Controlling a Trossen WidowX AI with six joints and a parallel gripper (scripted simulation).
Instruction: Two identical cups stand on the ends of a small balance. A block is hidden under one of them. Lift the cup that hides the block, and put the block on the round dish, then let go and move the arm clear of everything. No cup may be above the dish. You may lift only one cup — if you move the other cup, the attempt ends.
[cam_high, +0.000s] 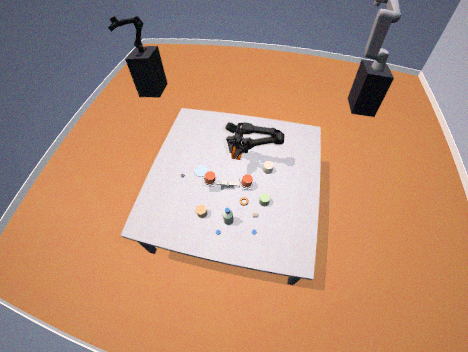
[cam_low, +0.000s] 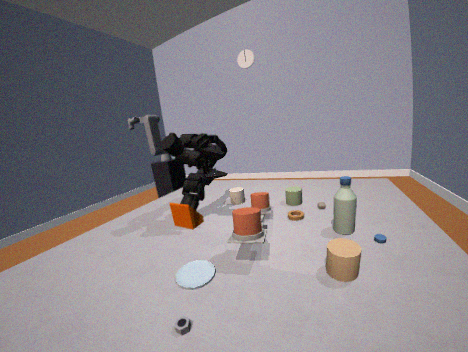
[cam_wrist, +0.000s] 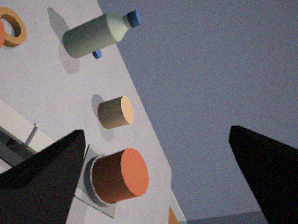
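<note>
The pale grey block lies 190 mm below my gripper tip, 100 mm to the left of it and 80 mm ahead of it. Round my gripper tip: pale blue round dish: 250 mm to the right, 230 mm below; cream cup: 230 mm to the left, 200 mm below, 80 mm behind; small balance: 210 mm below, 100 mm ahead, 30 mm to the right.
</note>
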